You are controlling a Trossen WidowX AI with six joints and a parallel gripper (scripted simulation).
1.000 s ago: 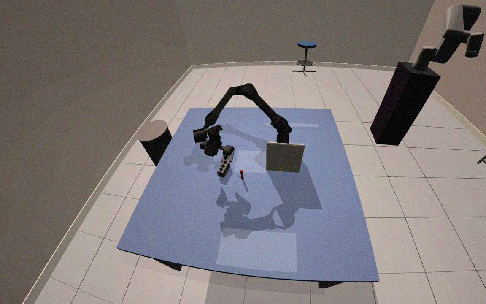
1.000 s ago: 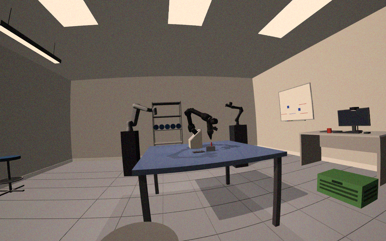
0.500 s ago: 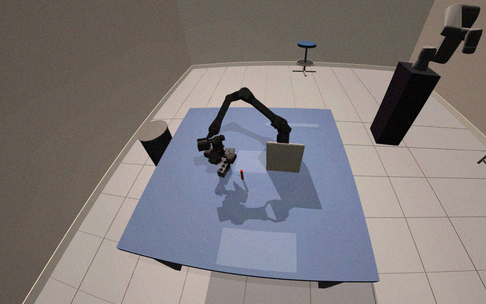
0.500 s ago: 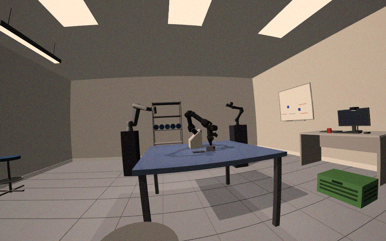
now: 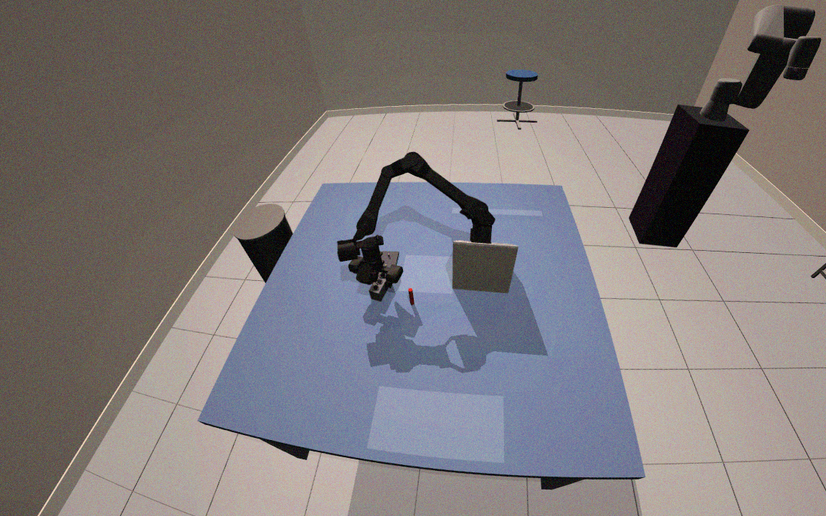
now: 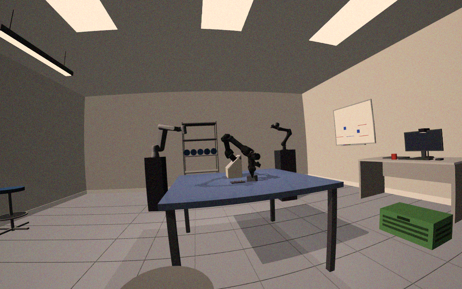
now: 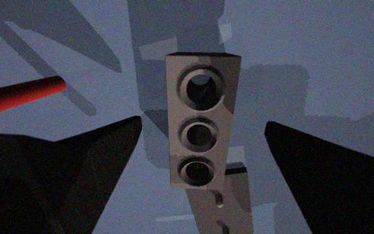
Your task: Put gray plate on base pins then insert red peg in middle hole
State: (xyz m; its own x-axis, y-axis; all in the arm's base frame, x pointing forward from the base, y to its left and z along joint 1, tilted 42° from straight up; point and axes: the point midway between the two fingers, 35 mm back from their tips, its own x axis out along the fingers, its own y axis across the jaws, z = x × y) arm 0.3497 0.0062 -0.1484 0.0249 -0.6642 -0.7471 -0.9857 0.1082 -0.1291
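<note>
Right now my gripper tip is right at the gray plate. From my gripper tip the other things lie so: base (10 mm ahead, 140 mm to the right, 30 mm below); red peg (130 mm behind, 40 mm to the left).
</note>
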